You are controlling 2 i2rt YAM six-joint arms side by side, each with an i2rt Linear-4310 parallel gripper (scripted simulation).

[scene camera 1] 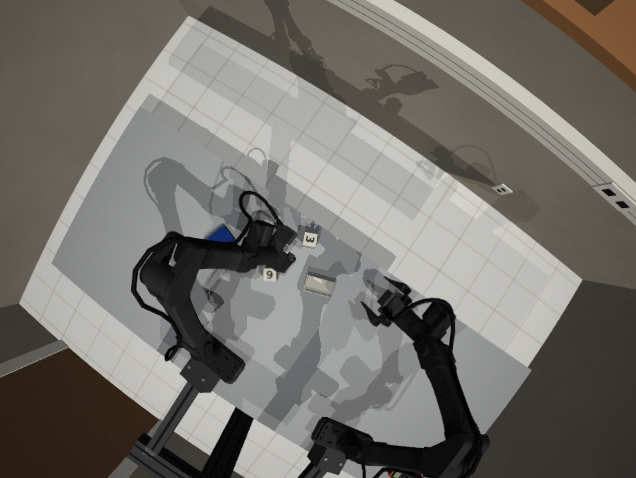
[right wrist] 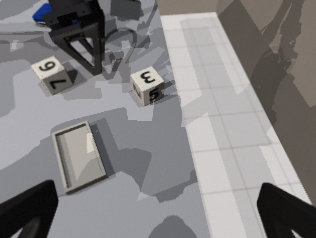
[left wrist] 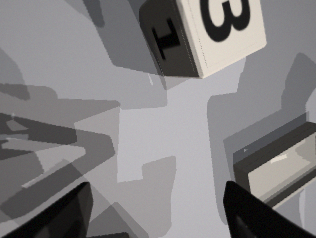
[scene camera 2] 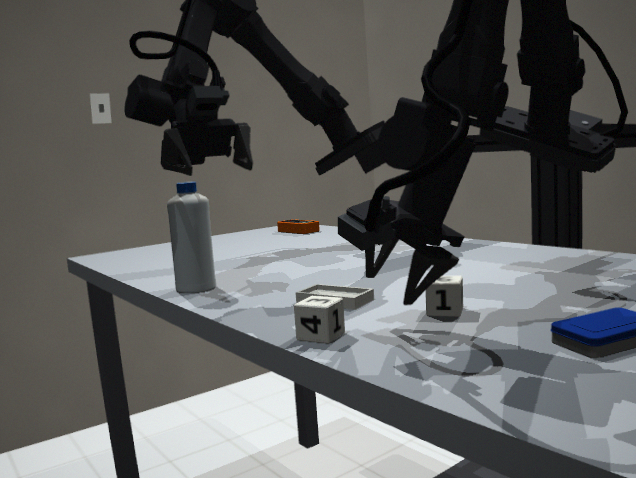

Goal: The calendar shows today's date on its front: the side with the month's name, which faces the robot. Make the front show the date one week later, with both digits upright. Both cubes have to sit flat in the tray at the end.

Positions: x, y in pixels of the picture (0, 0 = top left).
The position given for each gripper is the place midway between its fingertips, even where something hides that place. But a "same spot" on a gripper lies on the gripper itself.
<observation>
left gripper: scene camera 1; right wrist 99, 67; left wrist 158, 191; scene camera 2
same spot on left gripper: (scene camera 1: 280, 261) = (scene camera 2: 397, 204)
</observation>
